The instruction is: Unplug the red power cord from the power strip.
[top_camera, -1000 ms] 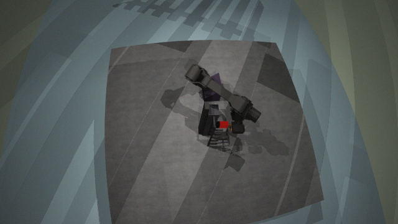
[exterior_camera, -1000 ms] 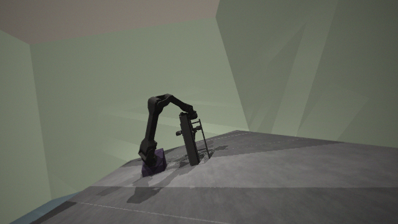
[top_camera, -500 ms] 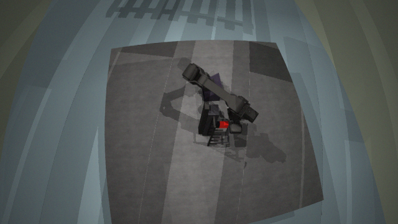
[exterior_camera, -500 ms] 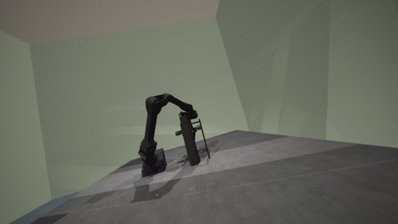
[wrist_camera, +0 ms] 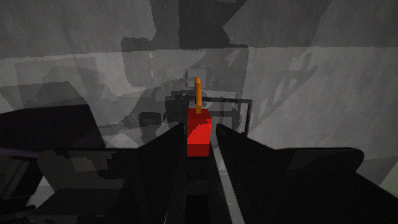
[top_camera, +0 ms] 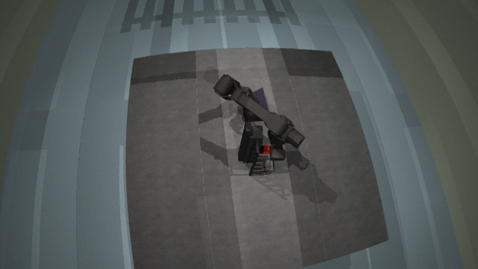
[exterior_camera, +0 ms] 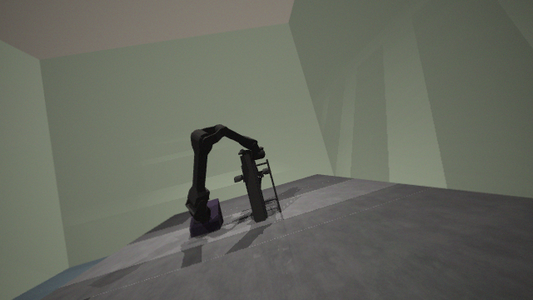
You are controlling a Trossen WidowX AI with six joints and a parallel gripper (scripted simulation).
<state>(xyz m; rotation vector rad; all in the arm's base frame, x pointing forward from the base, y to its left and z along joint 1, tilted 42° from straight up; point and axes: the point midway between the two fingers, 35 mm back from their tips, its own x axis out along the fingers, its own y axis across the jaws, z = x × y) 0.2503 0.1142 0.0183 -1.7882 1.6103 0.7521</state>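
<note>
The red plug is 3 cm to the right of my gripper tip and 1 cm below it.
</note>
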